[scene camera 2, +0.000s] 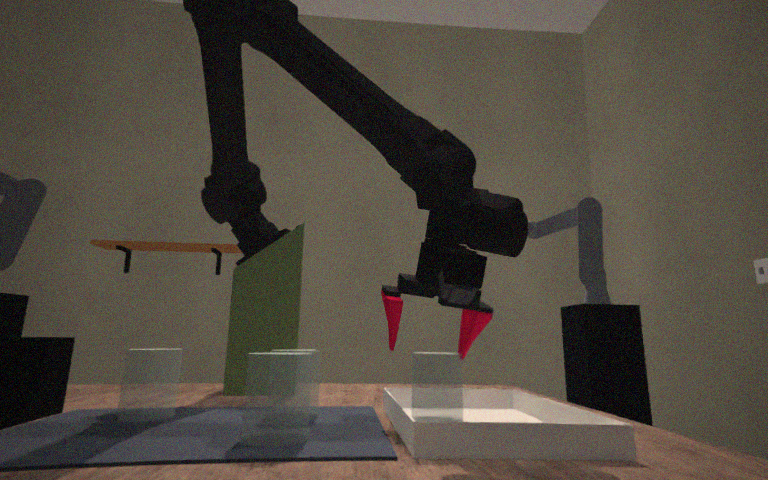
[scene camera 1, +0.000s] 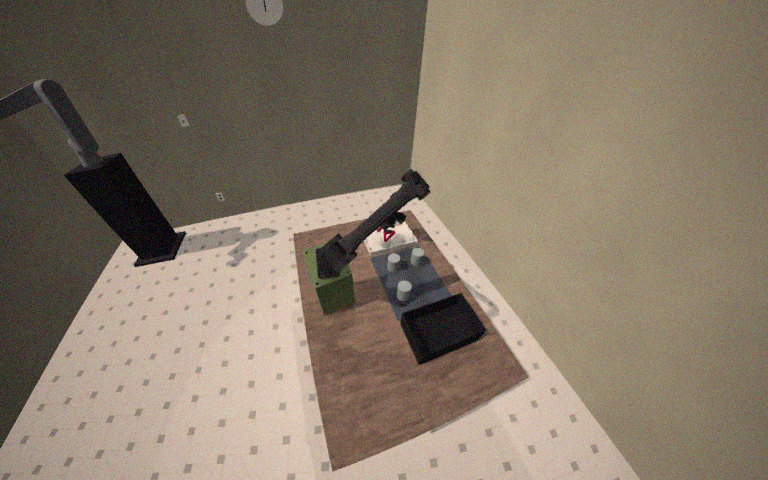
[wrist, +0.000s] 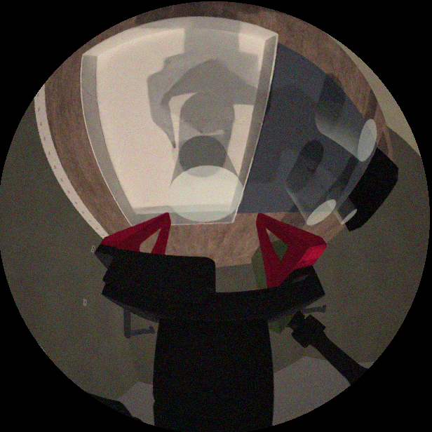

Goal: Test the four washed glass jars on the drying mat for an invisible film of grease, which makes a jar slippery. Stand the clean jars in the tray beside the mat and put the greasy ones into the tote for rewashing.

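Pixels of known places: gripper, fingertip midpoint: (scene camera 2: 426, 353) (scene camera 1: 381, 236); arm's base at its link origin: (scene camera 2: 268, 252) (scene camera 1: 327, 263).
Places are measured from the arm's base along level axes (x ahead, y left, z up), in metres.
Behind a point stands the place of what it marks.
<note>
My gripper (scene camera 1: 387, 233) @[x 0.321, y 0.286, z -0.191 m] (scene camera 2: 427, 353) @[x 0.321, y 0.286, z -0.191 m] (wrist: 213, 217) is open and empty, its red fingers spread above one glass jar (scene camera 2: 437, 387) @[x 0.381, y 0.292, z -0.229 m] (wrist: 206, 192). That jar stands upright inside the white tray (scene camera 1: 396, 247) @[x 0.399, y 0.240, z -0.255 m] (scene camera 2: 523, 444) @[x 0.534, y 0.345, z -0.262 m] (wrist: 90, 100), near the side facing the robot base and the mat; the fingertips are about at its rim height. Three more jars stand on the blue-grey drying mat (scene camera 1: 424, 283) @[x 0.459, y -0.034, z -0.271 m] (scene camera 2: 339, 447) @[x 0.510, y 0.181, z -0.271 m] (wrist: 287, 75): one jar (scene camera 1: 393, 262) @[x 0.323, y 0.084, z -0.192 m], a second jar (scene camera 1: 417, 256) @[x 0.460, y 0.089, z -0.192 m] and a third jar (scene camera 1: 404, 290) @[x 0.315, y -0.095, z -0.188 m]. The black tote (scene camera 1: 453, 348) @[x 0.424, y -0.400, z -0.235 m] (wrist: 377, 192) is at the mat's other end.
A green block (scene camera 1: 338, 297) @[x 0.015, y -0.059, z -0.172 m] (scene camera 2: 266, 322) @[x 0.077, y 0.020, z -0.146 m] carries the arm's base beside the mat. The brown table (scene camera 1: 362, 384) @[x 0.031, y -0.412, z -0.273 m] has its edge beyond the tray. Another grey arm stands on a black pedestal (scene camera 1: 127, 209) (scene camera 2: 606, 362) away from the table. A wooden shelf (scene camera 2: 164, 246) is on the wall.
</note>
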